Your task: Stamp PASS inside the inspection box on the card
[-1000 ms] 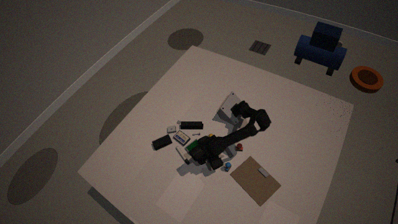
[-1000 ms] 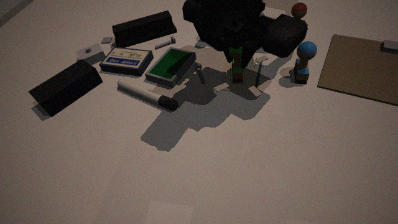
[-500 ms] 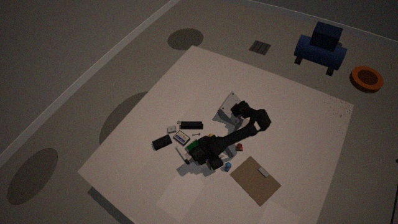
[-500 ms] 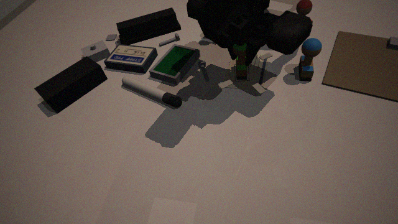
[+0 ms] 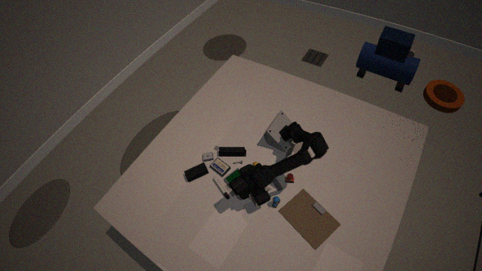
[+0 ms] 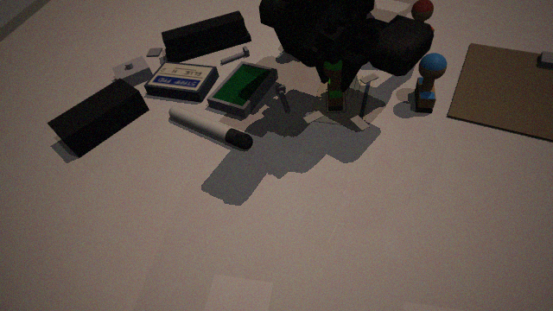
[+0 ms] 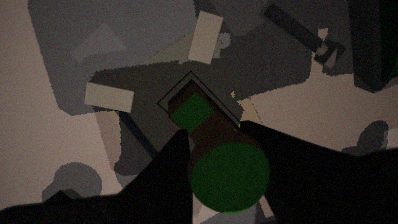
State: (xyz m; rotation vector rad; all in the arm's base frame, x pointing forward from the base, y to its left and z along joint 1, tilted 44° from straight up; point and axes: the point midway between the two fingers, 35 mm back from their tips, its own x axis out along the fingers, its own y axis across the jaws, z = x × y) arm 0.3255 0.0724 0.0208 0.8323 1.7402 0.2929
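Now: gripper tip 1 cm past the cream card, 1 cm to the right of it and 3 cm above it. The rest, counted from my gripper tip: blue-topped stamp (2 cm behind, 11 cm to the left); then green-topped stamp (right at my gripper tip); then grey bar (11 cm behind, 2 cm to the left, 2 cm below).
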